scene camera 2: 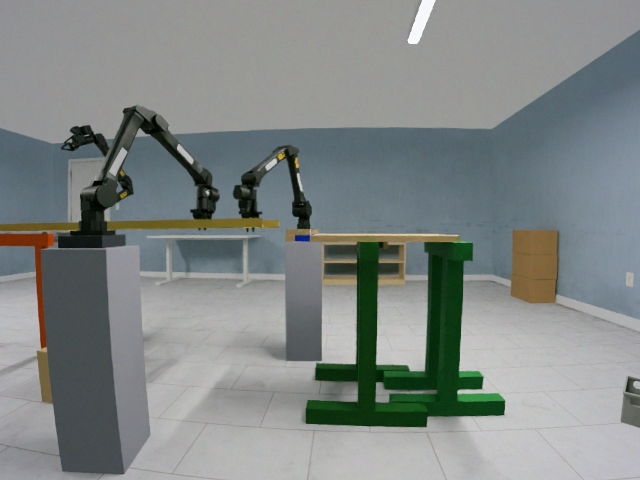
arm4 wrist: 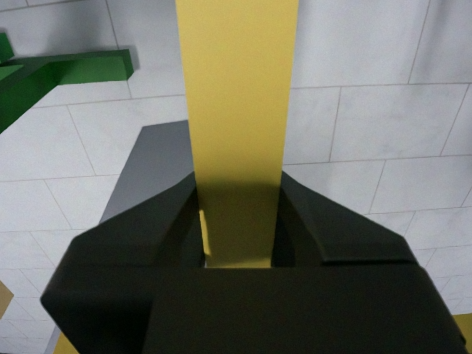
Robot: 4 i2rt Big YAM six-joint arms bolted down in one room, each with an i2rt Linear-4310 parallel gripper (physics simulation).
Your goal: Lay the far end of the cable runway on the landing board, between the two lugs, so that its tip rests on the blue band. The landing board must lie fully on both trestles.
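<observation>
The yellow cable runway (arm4 wrist: 237, 90) (scene camera 2: 155, 224) runs in from the left in the scene view. Its far tip hangs a little left of the landing board (scene camera 2: 392, 237) and slightly higher, apart from it. Arm4's gripper (arm4 wrist: 239, 175) is shut on the runway. In the scene view, the front-left arm's gripper (scene camera 2: 202, 227) and the middle arm's gripper (scene camera 2: 250, 227) are at the runway, fingertips showing below it; their closure is unclear. The back-left arm's gripper (scene camera 2: 67, 146) is raised away from it. The board lies across two green trestles (scene camera 2: 367, 320) (scene camera 2: 449, 320); its blue band (scene camera 2: 302, 238) is at the left end. The lugs are unclear.
Grey pedestals (scene camera 2: 85, 351) (scene camera 2: 303, 304) stand at the front left and behind the board's left end. An orange trestle (scene camera 2: 40, 294) stands at the left. Green trestle feet (arm4 wrist: 92, 70) show in the wrist view. Cardboard boxes (scene camera 2: 534, 266) stand at the back right.
</observation>
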